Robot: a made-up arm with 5 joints. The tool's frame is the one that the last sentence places.
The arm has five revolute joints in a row. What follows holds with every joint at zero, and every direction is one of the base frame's. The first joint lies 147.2 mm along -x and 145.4 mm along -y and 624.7 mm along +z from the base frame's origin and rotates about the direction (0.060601, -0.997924, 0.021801). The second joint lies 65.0 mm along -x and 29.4 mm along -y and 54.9 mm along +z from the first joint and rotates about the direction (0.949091, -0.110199, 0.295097). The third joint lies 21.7 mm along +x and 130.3 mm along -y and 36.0 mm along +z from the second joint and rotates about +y. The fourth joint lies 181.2 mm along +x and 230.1 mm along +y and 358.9 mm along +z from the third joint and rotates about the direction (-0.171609, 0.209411, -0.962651). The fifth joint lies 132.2 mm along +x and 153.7 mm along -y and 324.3 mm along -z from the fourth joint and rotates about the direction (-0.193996, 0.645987, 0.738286). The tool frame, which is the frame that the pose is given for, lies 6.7 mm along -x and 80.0 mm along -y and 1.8 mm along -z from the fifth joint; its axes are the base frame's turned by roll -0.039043, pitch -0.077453 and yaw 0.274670 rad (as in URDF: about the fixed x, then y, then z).
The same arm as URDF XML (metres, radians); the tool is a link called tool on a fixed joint. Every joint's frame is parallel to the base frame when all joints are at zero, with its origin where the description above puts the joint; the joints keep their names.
<robot name="arm">
  <joint name="tool_fixed" type="fixed">
    <parent link="link5"/>
    <child link="tool"/>
    <origin xyz="-0.0067 -0.08 -0.0018" rpy="-0.039 -0.0775 0.2747"/>
  </joint>
  <joint name="joint 5" type="continuous">
    <parent link="link4"/>
    <child link="link5"/>
    <origin xyz="0.1322 -0.1537 -0.3243"/>
    <axis xyz="-0.193996 0.645987 0.738286"/>
  </joint>
  <joint name="joint 4" type="continuous">
    <parent link="link3"/>
    <child link="link4"/>
    <origin xyz="0.1812 0.2301 0.3589"/>
    <axis xyz="-0.171593 0.209391 -0.962659"/>
  </joint>
  <joint name="joint 3" type="continuous">
    <parent link="link2"/>
    <child link="link3"/>
    <origin xyz="0.0217 -0.1303 0.036"/>
    <axis xyz="0 1 0"/>
  </joint>
  <joint name="joint 2" type="continuous">
    <parent link="link1"/>
    <child link="link2"/>
    <origin xyz="-0.065 -0.0294 0.0549"/>
    <axis xyz="0.949091 -0.110199 0.295097"/>
  </joint>
  <joint name="joint 1" type="continuous">
    <parent link="base_link"/>
    <child link="link1"/>
    <origin xyz="-0.1472 -0.1454 0.6247"/>
    <axis xyz="0.060601 -0.997924 0.021801"/>
  </joint>
  <link name="base_link"/>
  <link name="link1"/>
  <link name="link2"/>
  <link name="link3"/>
  <link name="link4"/>
  <link name="link5"/>
  <link name="tool"/>
</robot>

